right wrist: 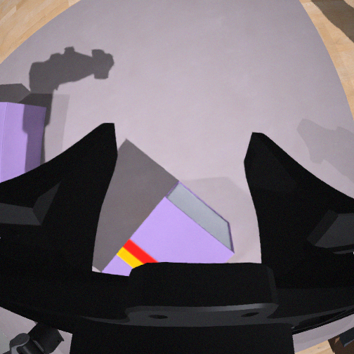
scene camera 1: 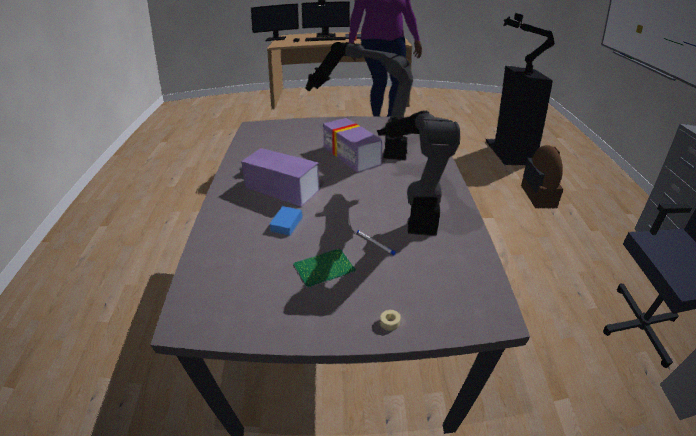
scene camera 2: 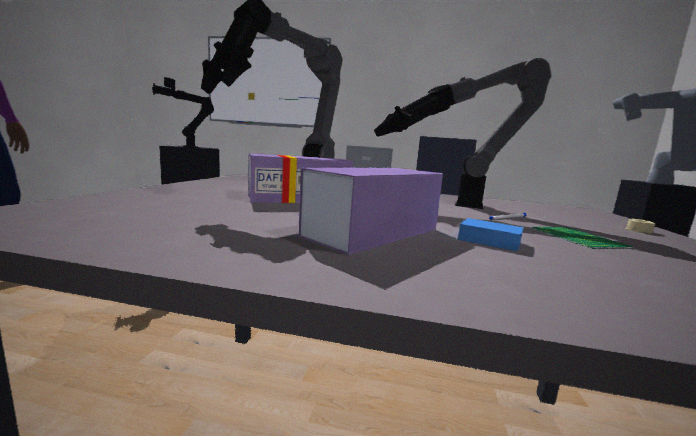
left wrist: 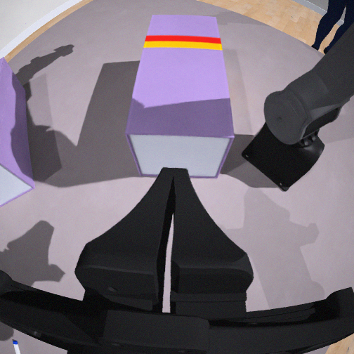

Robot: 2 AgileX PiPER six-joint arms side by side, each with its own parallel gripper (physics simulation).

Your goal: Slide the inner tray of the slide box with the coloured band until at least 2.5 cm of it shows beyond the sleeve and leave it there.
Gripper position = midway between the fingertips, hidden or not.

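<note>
My left gripper (scene camera 2: 376,133), also in the left wrist view (left wrist: 174,182). My right gripper (scene camera 2: 215,87), also in the right wrist view (right wrist: 182,142). Blue block (scene camera 2: 504,236). Blue block out of frame in the left wrist view. Blue block out of frame in the right wrist view. Pale inner tray (left wrist: 201,155), also in the right wrist view (right wrist: 180,196).
</note>
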